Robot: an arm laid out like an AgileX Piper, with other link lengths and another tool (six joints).
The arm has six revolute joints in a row. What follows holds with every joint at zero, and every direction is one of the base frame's.
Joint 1 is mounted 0.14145 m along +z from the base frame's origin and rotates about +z.
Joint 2 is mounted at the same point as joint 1 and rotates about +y.
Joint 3 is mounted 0.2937 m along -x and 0.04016 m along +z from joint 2 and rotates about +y.
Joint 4 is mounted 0.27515 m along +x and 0.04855 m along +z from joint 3 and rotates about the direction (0.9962, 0, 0.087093).
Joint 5 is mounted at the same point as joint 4 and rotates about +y.
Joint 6 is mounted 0.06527 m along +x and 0.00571 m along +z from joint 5 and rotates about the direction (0.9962, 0, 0.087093).
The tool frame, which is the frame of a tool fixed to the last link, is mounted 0.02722 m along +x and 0.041 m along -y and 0.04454 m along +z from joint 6; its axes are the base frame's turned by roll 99.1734, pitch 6.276 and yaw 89.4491 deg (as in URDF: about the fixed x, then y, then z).
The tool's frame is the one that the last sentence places.
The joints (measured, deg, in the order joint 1, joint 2, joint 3, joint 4, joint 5, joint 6), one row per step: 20.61 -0.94 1.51 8.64 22.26 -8.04; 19.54 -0.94 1.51 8.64 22.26 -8.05; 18.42 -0.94 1.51 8.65 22.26 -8.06; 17.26 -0.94 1.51 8.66 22.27 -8.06; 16.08 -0.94 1.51 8.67 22.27 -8.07; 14.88 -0.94 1.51 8.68 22.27 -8.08; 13.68 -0.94 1.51 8.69 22.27 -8.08; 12.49 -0.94 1.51 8.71 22.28 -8.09; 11.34 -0.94 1.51 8.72 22.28 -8.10; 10.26 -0.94 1.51 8.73 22.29 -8.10; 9.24 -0.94 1.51 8.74 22.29 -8.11; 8.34 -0.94 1.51 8.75 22.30 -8.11; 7.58 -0.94 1.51 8.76 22.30 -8.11; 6.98 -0.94 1.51 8.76 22.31 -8.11; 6.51 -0.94 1.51 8.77 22.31 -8.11
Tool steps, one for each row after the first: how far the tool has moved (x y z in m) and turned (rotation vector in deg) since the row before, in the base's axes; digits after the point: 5 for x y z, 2 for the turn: -0.00006 -0.00176 0.00001 -0.01 0.00 -1.07; -0.00009 -0.00185 0.00000 0.00 0.00 -1.12; -0.00013 -0.00191 -0.00002 0.01 0.01 -1.16; -0.00018 -0.00194 0.00000 0.00 0.00 -1.18; -0.00022 -0.00197 0.00000 0.00 0.00 -1.20; -0.00026 -0.00197 -0.00001 0.01 0.00 -1.20; -0.00030 -0.00194 -0.00002 0.01 0.01 -1.18; -0.00033 -0.00187 0.00000 0.00 0.00 -1.15; -0.00034 -0.00175 -0.00002 0.01 0.01 -1.08; -0.00035 -0.00165 0.00000 0.00 0.00 -1.02; -0.00033 -0.00145 -0.00002 0.01 0.01 -0.90; -0.00030 -0.00122 -0.00001 0.01 0.00 -0.76; -0.00025 -0.00096 -0.00002 0.00 0.01 -0.60; -0.00020 -0.00075 -0.00001 0.01 0.00 -0.47
